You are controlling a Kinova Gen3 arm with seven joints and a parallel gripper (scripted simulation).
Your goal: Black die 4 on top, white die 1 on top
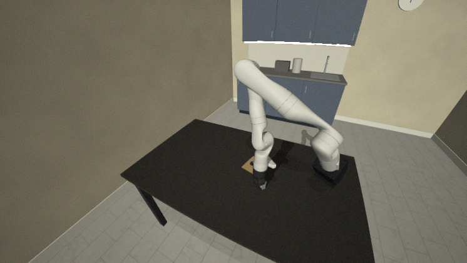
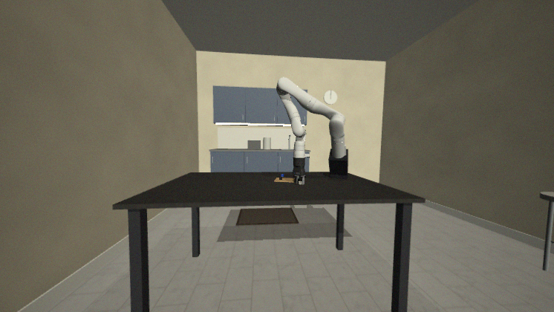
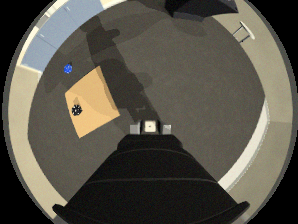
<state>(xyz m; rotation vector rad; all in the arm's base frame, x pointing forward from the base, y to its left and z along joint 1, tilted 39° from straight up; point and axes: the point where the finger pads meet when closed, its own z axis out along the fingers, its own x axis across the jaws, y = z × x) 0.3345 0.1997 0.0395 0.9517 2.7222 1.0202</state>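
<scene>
The white die lies 1 cm below my hand. Round my hand: tan mat: 11 cm ahead, 13 cm to the right, 2 cm below; then black die: 14 cm ahead, 13 cm to the right, 1 cm below; then blue die: 13 cm ahead, 27 cm to the right, 1 cm below.
</scene>
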